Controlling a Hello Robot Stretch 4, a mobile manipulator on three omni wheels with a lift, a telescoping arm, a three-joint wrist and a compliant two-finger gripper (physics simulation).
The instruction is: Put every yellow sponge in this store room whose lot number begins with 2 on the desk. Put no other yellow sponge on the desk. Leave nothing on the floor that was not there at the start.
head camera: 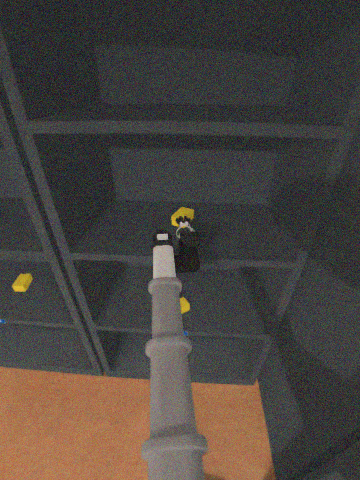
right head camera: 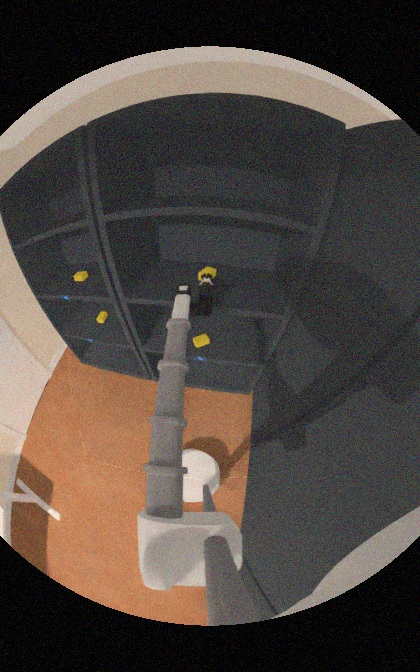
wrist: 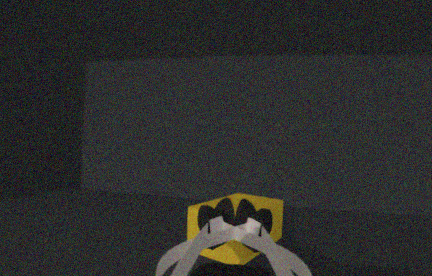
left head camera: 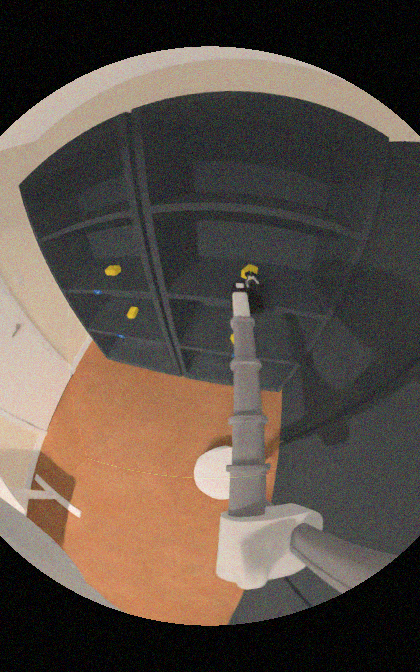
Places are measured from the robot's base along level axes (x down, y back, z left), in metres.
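Pixels of known places: gripper, fingertip midpoint: [head camera: 182,218] [wrist: 234,214].
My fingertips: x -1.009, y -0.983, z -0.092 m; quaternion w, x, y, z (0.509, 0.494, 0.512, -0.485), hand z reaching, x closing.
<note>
Behind a point stands the place of what it marks.
My gripper [head camera: 183,220] @(z -0.092, x -1.009, y -0.983 m) [left head camera: 251,275] [right head camera: 206,277] [wrist: 234,214] @(z -0.092, x -1.009, y -0.983 m) is shut with its pads close together on a yellow sponge [head camera: 183,211] @(z -0.101, x -1.008, y -1.042 m) [left head camera: 249,268] [right head camera: 207,270] [wrist: 278,215] @(z -0.143, x -0.993, y -1.045 m) at a shelf of the dark rack. The sponge shows on both sides of the pads and below them; the pads hide its middle. A second sponge [head camera: 185,305] @(z -0.102, x -0.551, y -0.889 m) [left head camera: 233,339] [right head camera: 201,340] lies one shelf lower, partly behind the arm in two views. In the left bay lie a sponge [head camera: 22,282] @(z 0.808, x -0.551, y -1.123 m) [left head camera: 132,312] [right head camera: 102,317] and, a shelf higher, another [left head camera: 113,270] [right head camera: 80,276]. No lot number is readable.
The dark rack's upright [head camera: 37,175] @(z 0.377, x -1.266, y -0.840 m) [left head camera: 150,240] [right head camera: 102,240] divides the bays. Shelf boards run above and below my gripper. Small blue marks [left head camera: 97,292] [right head camera: 66,297] show on shelf edges. A white round object [left head camera: 212,472] [right head camera: 202,472] is beside the arm, over orange floor [head camera: 65,425] @(z 0.578, x 0.027, y -0.588 m).
</note>
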